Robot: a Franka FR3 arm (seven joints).
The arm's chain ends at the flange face. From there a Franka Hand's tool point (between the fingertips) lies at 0.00 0.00 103.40 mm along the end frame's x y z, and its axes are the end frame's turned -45 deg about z.
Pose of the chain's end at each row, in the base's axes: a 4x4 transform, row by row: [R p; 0 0 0 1], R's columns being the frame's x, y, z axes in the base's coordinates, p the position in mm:
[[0.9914 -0.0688 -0.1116 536.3], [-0.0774 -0.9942 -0.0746 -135.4], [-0.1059 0.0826 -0.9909 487.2], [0 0 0 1]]
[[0.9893 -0.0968 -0.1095 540.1], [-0.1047 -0.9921 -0.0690 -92.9], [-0.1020 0.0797 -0.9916 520.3], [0 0 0 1]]
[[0.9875 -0.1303 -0.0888 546.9], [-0.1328 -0.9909 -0.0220 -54.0], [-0.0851 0.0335 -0.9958 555.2], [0 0 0 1]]
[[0.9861 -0.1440 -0.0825 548.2], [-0.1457 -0.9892 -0.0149 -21.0], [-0.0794 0.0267 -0.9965 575.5], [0 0 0 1]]
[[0.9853 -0.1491 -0.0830 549.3], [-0.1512 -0.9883 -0.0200 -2.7], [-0.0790 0.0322 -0.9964 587.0], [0 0 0 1]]
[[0.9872 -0.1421 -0.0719 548.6], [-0.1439 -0.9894 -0.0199 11.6], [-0.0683 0.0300 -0.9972 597.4], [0 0 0 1]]
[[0.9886 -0.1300 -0.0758 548.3], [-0.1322 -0.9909 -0.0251 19.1], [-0.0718 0.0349 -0.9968 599.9], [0 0 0 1]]
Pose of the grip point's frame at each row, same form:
[[0.7497 0.6524 -0.1116 524.8], [0.6483 -0.7577 -0.0746 -143.1], [-0.1333 -0.0165 -0.9909 384.7], [0 0 0 1]]
[[0.7680 0.6311 -0.1095 528.8], [0.6275 -0.7756 -0.0690 -100.0], [-0.1285 -0.0158 -0.9916 417.8], [0 0 0 1]]
[[0.7904 0.6061 -0.0888 537.7], [0.6068 -0.7946 -0.0220 -56.3], [-0.0839 -0.0365 -0.9958 452.2], [0 0 0 1]]
[[0.7991 0.5955 -0.0825 539.7], [0.5964 -0.8025 -0.0149 -22.5], [-0.0750 -0.0373 -0.9965 472.5], [0 0 0 1]]
[[0.8021 0.5913 -0.0830 540.7], [0.5919 -0.8057 -0.0200 -4.8], [-0.0786 -0.0331 -0.9964 484.0], [0 0 0 1]]
[[0.7985 0.5976 -0.0719 541.2], [0.5979 -0.8014 -0.0199 9.5], [-0.0695 -0.0271 -0.9972 494.3], [0 0 0 1]]
[[0.7910 0.6071 -0.0758 540.5], [0.6072 -0.7942 -0.0251 16.5], [-0.0754 -0.0261 -0.9968 496.8], [0 0 0 1]]

